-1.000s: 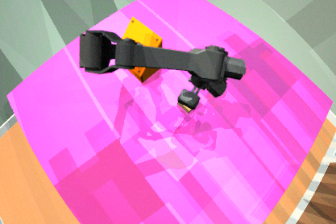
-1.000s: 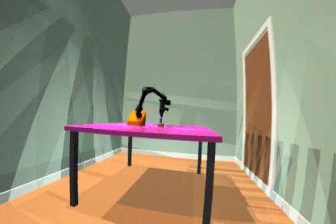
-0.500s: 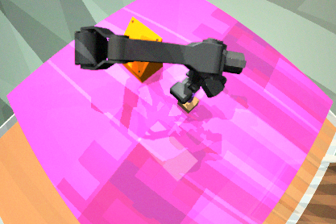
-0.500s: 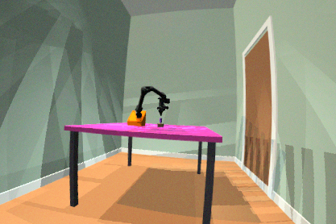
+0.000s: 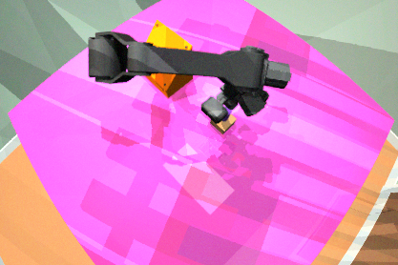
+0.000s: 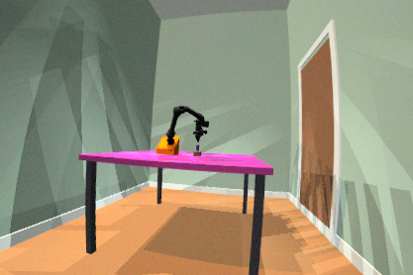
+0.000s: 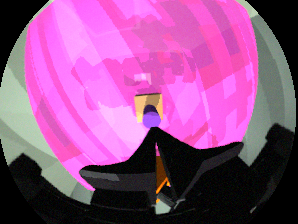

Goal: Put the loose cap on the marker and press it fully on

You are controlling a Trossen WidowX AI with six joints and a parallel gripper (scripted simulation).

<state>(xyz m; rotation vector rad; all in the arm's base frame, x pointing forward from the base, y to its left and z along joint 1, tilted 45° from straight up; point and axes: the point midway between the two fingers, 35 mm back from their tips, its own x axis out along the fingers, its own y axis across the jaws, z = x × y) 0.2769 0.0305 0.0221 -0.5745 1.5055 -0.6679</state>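
My gripper tip is now 50 mm above the purple cap. Round my gripper tip: holder block (110 mm below); then purple marker (60 mm below).
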